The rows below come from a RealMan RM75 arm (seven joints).
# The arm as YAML. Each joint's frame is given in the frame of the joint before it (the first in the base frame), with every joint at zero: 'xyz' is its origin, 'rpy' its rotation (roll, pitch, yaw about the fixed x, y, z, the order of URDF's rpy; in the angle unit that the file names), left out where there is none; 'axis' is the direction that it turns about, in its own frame. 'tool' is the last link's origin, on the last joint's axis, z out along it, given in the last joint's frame.
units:
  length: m
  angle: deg
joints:
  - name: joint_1
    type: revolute
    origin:
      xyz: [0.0, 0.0, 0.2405]
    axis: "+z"
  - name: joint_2
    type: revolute
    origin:
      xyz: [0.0, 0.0, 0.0]
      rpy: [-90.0, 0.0, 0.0]
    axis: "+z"
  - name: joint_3
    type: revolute
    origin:
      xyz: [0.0, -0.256, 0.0]
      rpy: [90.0, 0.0, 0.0]
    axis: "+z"
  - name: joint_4
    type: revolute
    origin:
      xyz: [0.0, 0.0, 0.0]
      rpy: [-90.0, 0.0, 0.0]
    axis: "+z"
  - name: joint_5
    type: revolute
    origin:
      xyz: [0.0, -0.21, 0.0]
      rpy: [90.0, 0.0, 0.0]
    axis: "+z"
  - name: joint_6
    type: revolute
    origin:
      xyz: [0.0, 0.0, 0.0]
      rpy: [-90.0, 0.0, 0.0]
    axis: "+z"
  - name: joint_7
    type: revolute
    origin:
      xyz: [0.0, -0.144, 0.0]
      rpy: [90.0, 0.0, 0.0]
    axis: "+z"
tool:
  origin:
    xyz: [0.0, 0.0, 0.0]
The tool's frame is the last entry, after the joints.
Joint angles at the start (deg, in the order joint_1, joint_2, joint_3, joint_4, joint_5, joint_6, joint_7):
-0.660 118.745 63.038 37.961 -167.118 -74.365 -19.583
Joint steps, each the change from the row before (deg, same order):
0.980 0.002 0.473 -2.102 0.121 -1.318 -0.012
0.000 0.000 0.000 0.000 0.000 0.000 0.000
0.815 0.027 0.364 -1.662 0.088 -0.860 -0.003
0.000 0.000 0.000 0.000 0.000 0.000 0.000
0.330 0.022 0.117 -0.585 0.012 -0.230 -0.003
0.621 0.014 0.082 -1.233 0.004 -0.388 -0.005
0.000 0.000 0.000 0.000 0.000 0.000 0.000
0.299 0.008 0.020 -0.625 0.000 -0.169 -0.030
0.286 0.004 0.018 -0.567 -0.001 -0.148 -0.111
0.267 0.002 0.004 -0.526 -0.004 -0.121 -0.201
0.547 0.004 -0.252 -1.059 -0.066 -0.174 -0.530
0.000 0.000 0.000 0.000 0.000 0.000 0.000
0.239 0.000 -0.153 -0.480 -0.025 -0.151 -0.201
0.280 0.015 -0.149 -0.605 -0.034 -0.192 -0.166
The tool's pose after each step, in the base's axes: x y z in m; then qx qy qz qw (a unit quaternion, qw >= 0). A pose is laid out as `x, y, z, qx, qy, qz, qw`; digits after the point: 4 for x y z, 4 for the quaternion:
0.2868, 0.2430, -0.0148, -0.7118, -0.0295, 0.2650, 0.6497
0.2868, 0.2430, -0.0148, -0.7118, -0.0295, 0.2650, 0.6497
0.2897, 0.2439, -0.0142, -0.7120, -0.0320, 0.2620, 0.6507
0.2897, 0.2439, -0.0142, -0.7120, -0.0320, 0.2620, 0.6507
0.2906, 0.2445, -0.0142, -0.7124, -0.0329, 0.2608, 0.6507
0.2927, 0.2451, -0.0149, -0.7147, -0.0343, 0.2576, 0.6493
0.2927, 0.2451, -0.0149, -0.7147, -0.0343, 0.2576, 0.6493
0.2938, 0.2454, -0.0153, -0.7161, -0.0350, 0.2557, 0.6486
0.2947, 0.2457, -0.0157, -0.7173, -0.0362, 0.2535, 0.6480
0.2956, 0.2459, -0.0161, -0.7186, -0.0380, 0.2508, 0.6476
0.2969, 0.2462, -0.0180, -0.7228, -0.0428, 0.2451, 0.6448
0.2969, 0.2462, -0.0180, -0.7228, -0.0428, 0.2451, 0.6448
0.2973, 0.2461, -0.0188, -0.7246, -0.0451, 0.2432, 0.6433
0.2980, 0.2460, -0.0198, -0.7266, -0.0472, 0.2411, 0.6416

